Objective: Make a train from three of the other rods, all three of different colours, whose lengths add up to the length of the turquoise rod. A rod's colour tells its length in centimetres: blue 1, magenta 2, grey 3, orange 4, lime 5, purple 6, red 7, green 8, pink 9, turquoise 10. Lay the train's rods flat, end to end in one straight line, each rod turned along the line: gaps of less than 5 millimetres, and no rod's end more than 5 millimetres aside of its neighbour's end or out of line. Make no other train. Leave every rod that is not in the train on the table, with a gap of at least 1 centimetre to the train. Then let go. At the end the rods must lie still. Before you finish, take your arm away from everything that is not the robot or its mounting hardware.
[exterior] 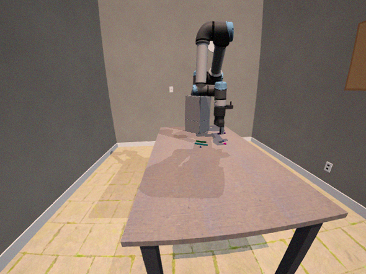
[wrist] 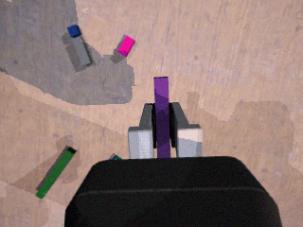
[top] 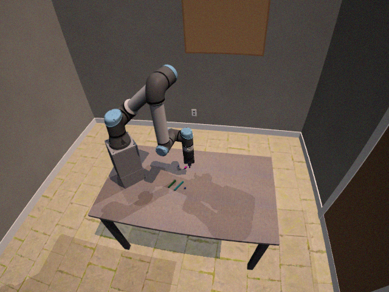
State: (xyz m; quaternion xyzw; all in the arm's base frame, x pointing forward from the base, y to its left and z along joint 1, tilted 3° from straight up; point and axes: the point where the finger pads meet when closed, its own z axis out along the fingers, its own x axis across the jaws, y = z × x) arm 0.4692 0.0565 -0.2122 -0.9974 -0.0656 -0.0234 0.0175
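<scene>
Now: the grey rod 90 mm behind my hand, 40 mm to the left of it and 110 mm below it. Also, from my hand: magenta rod (40 mm behind, 50 mm to the left, 110 mm below); then purple rod (10 mm below); then turquoise rod (70 mm behind, 130 mm to the right, 110 mm below).
</scene>
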